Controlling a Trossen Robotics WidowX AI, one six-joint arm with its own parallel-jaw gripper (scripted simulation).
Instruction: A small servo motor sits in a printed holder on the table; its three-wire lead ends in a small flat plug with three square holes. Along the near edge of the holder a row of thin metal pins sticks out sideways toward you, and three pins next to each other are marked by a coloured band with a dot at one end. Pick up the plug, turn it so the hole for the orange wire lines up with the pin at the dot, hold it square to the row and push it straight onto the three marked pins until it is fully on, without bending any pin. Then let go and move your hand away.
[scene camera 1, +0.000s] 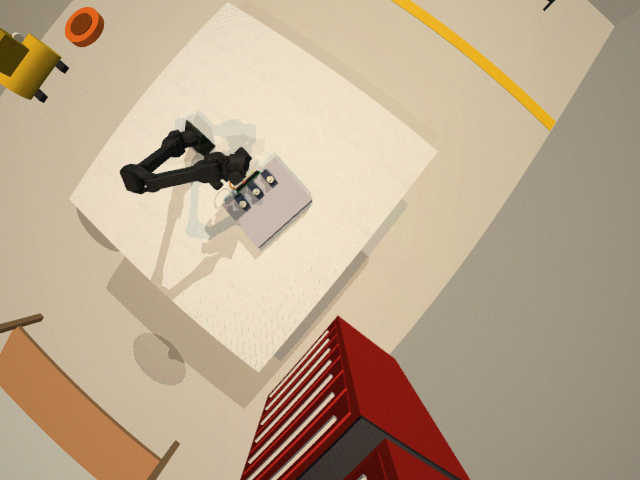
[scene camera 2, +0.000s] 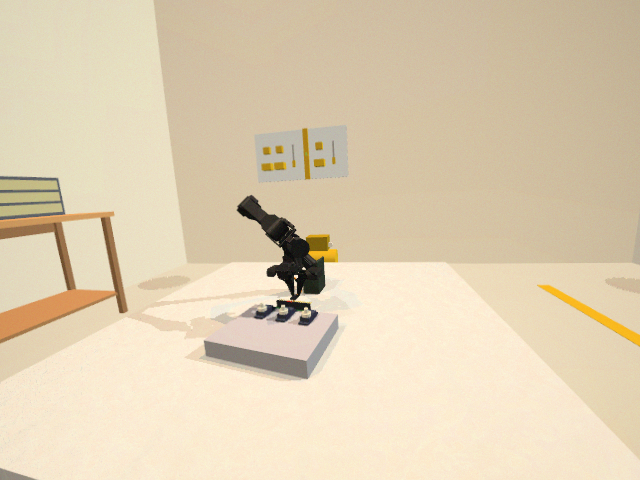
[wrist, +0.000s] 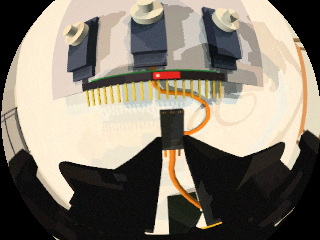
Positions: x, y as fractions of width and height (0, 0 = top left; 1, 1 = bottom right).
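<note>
In scene camera 1 I can see a holder (scene camera 1: 0.44, 0.43). The wrist view, for its part, has my gripper (wrist: 0.54, 0.59) in it.
</note>
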